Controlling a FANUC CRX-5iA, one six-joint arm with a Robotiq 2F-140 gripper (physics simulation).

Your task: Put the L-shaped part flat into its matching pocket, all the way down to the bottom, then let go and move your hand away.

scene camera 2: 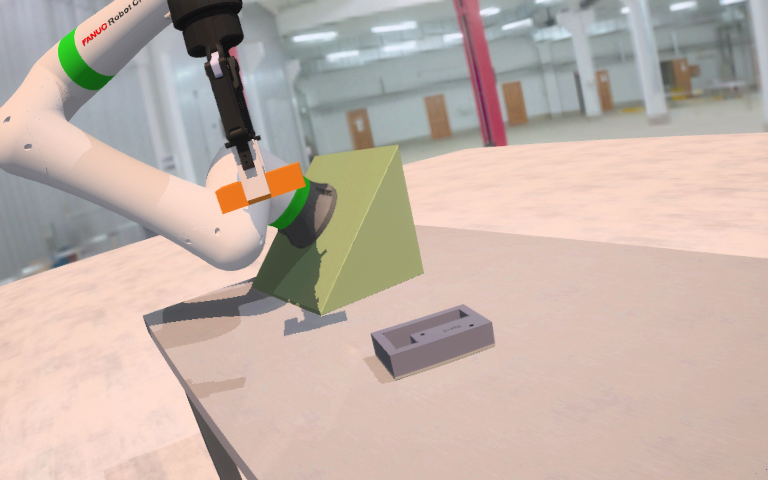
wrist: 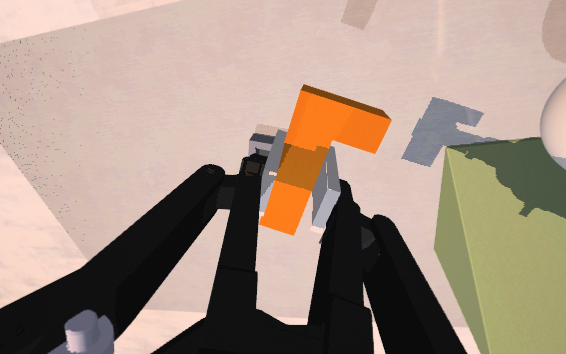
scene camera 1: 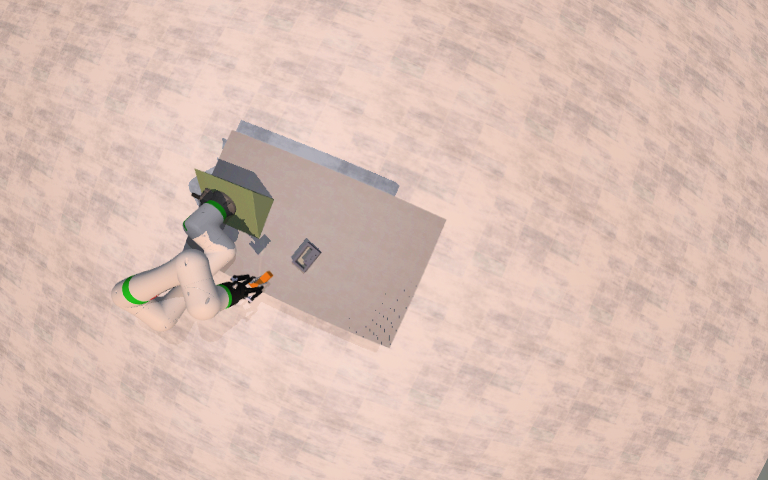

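Pixels of known places: gripper, fingertip midpoint: [scene camera 2: 260, 195] [wrist: 300, 155] [scene camera 1: 262, 281]; arm's base, origin of the base link: [scene camera 2: 314, 216] [scene camera 1: 224, 202].
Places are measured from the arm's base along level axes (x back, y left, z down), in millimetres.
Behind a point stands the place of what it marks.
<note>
The orange L-shaped part [scene camera 1: 266, 277] {y -206, x -424, z -140 mm} [scene camera 2: 287, 177] {y -211, x -433, z -127 mm} [wrist: 340, 120] {y -274, x -372, z -132 mm} is held in the air, well above the table. My gripper [scene camera 1: 257, 284] {y -241, x -404, z -111 mm} [scene camera 2: 256, 183] {y -241, x -404, z -111 mm} [wrist: 300, 155] {y -241, x -404, z -111 mm} is shut on its long leg. In the wrist view the short leg points right, at the end away from the gripper body. In scene camera 2 the part looks slightly tilted, its right end higher. The grey-purple block with the pocket [scene camera 1: 314, 258] {y -78, x -544, z 104 mm} [scene camera 2: 444, 353] {y -106, x -541, z 125 mm} [wrist: 260, 143] {y -165, x -504, z 104 mm} stands on the table, apart from the part and lower, to its right in scene camera 2. The left finger mostly hides the block in the wrist view.
The green wedge [scene camera 1: 244, 199] {y 66, x -138, z -64 mm} [scene camera 2: 376, 249] {y 23, x -192, z 61 mm} [wrist: 500, 260] {y 2, x -156, z 5 mm} carries the arm's base at the table's left end in scene camera 1. The brown table [scene camera 1: 368, 226] {y 196, x -737, z 140 mm} [scene camera 2: 566, 339] {y 23, x -633, z 140 mm} [wrist: 150, 100] {y -252, x -704, z 140 mm} has edges near the gripper in scene camera 1. Shadows of the part and gripper fall beside the wedge.
</note>
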